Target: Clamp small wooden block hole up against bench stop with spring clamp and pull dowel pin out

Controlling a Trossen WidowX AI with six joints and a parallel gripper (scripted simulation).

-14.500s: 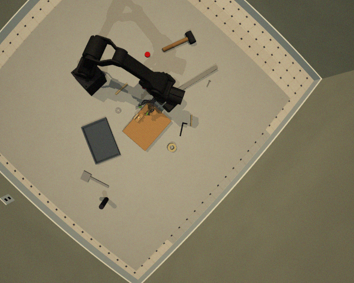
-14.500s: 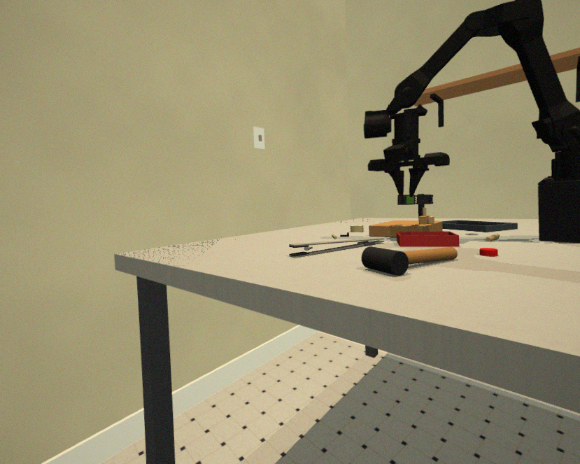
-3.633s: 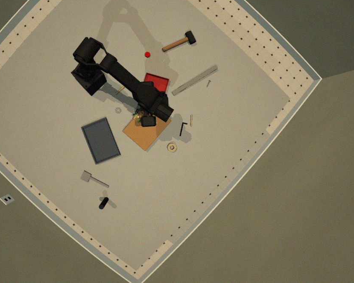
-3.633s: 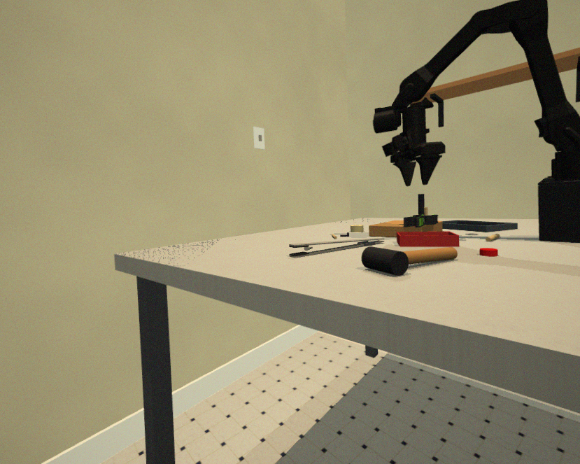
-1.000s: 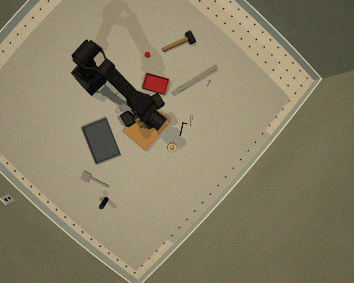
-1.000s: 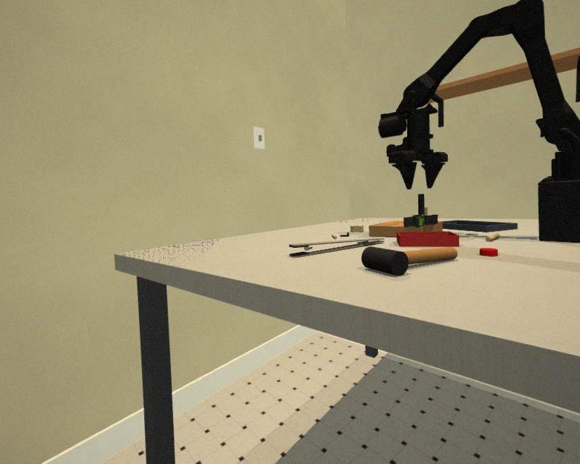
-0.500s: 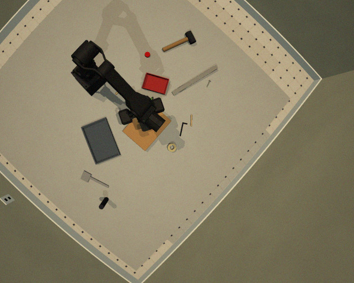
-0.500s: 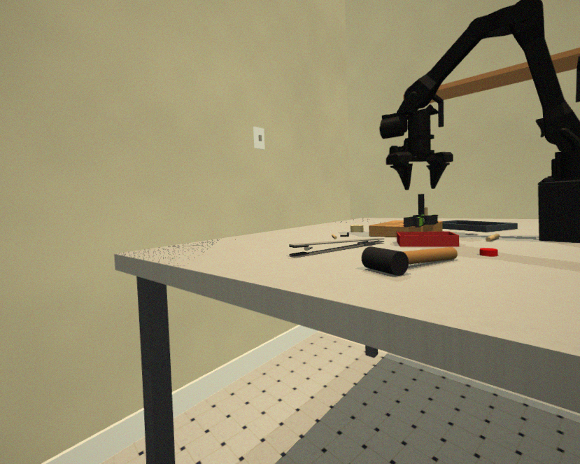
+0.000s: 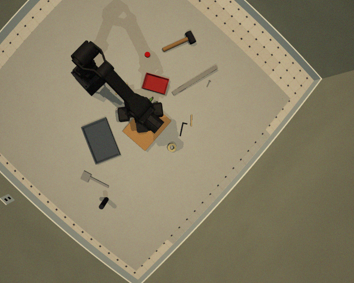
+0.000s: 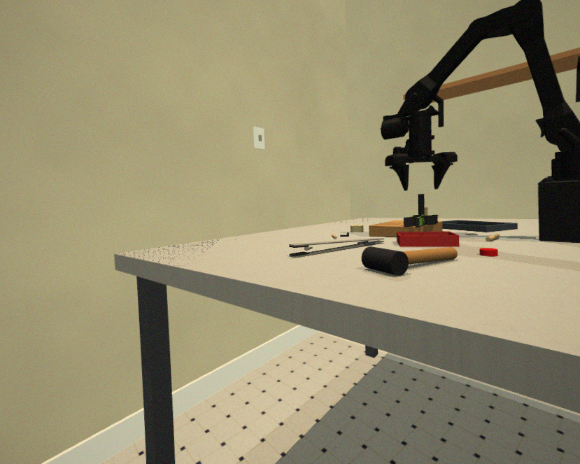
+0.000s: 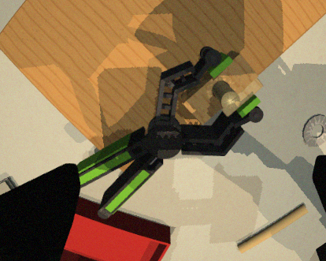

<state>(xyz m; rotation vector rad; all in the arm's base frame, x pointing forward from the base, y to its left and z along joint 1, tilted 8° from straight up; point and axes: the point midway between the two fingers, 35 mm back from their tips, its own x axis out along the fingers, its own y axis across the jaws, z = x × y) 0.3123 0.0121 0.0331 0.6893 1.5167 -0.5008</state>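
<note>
My gripper is now 2 cm to the left of the dowel pin and 11 cm above it. Round my hand: small wooden block: 1 cm behind, 2 cm to the right, 12 cm below; then wooden board: 5 cm ahead, 3 cm to the right, 15 cm below; then bench stop: 2 cm behind, 3 cm to the right, 12 cm below.
</note>
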